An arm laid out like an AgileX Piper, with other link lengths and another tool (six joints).
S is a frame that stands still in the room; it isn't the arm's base.
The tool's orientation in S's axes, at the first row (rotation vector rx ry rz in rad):
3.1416, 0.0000, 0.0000
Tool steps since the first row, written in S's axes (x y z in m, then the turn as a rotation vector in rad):
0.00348, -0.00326, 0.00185, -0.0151, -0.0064, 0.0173
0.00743, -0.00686, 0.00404, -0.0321, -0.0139, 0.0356
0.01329, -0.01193, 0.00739, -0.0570, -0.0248, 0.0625
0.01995, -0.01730, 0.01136, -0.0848, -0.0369, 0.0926
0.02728, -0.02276, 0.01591, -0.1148, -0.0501, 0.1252
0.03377, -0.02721, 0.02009, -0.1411, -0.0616, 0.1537
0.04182, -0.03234, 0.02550, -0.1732, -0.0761, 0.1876
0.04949, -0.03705, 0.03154, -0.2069, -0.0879, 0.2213
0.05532, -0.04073, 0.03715, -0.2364, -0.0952, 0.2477
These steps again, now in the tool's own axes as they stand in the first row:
0.00348, 0.00326, -0.00185, -0.0151, 0.0064, -0.0173
0.00743, 0.00686, -0.00404, -0.0321, 0.0139, -0.0356
0.01329, 0.01193, -0.00739, -0.0570, 0.0248, -0.0625
0.01995, 0.01730, -0.01136, -0.0848, 0.0369, -0.0926
0.02728, 0.02276, -0.01591, -0.1148, 0.0501, -0.1252
0.03377, 0.02721, -0.02009, -0.1411, 0.0616, -0.1537
0.04182, 0.03234, -0.02550, -0.1732, 0.0761, -0.1876
0.04949, 0.03705, -0.03154, -0.2069, 0.0879, -0.2213
0.05532, 0.04073, -0.03715, -0.2364, 0.0952, -0.2477

